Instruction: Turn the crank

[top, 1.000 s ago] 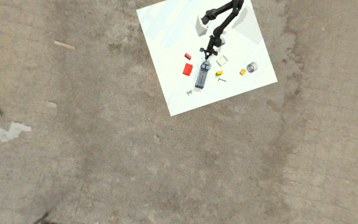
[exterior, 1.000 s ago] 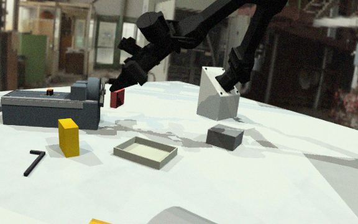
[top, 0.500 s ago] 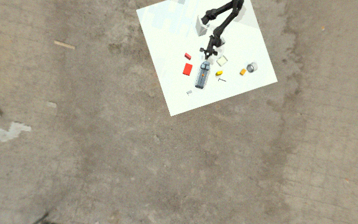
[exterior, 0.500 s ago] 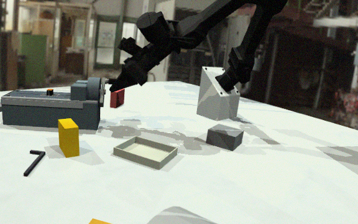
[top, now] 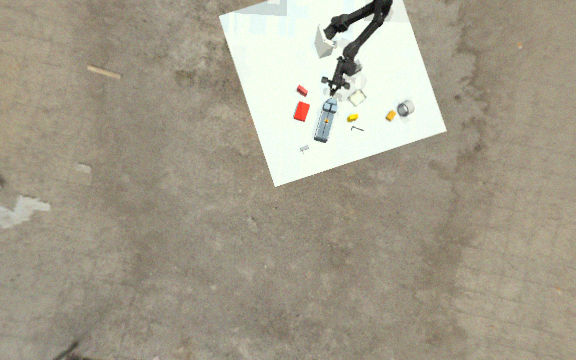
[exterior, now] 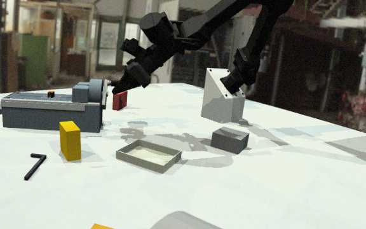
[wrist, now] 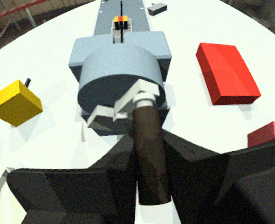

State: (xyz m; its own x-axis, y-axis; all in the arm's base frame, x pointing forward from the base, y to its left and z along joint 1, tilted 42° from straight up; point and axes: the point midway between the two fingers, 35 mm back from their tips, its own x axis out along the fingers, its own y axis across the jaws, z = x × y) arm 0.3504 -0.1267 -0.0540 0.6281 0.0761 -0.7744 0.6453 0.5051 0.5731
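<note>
My gripper tip is 10 mm past the dark crank handle, 10 mm to the right of it and 20 mm below it. Round my gripper tip: flat red block (20 mm behind, 200 mm to the right, 80 mm below); then red pointer (130 mm ahead, 100 mm to the right, 10 mm below); then yellow block (180 mm ahead, 100 mm to the left, 60 mm below).
</note>
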